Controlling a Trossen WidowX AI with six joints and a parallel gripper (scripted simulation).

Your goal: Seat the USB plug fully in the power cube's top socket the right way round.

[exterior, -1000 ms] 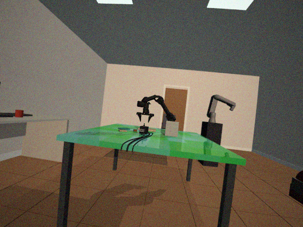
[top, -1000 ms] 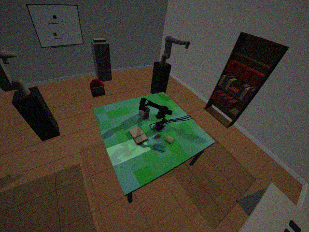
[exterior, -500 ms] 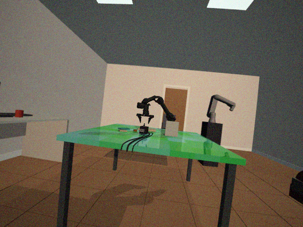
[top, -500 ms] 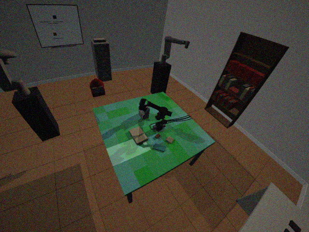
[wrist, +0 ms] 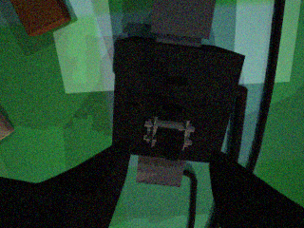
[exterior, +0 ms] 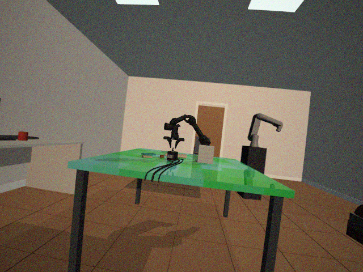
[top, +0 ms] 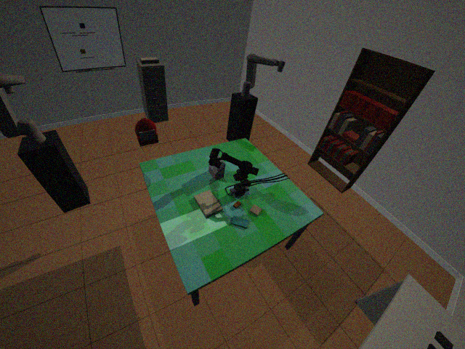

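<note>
My gripper tip is 40 mm above the socket. The rest, counted from my gripper tip: small block (100 mm ahead, 110 mm to the right, 100 mm below).
</note>
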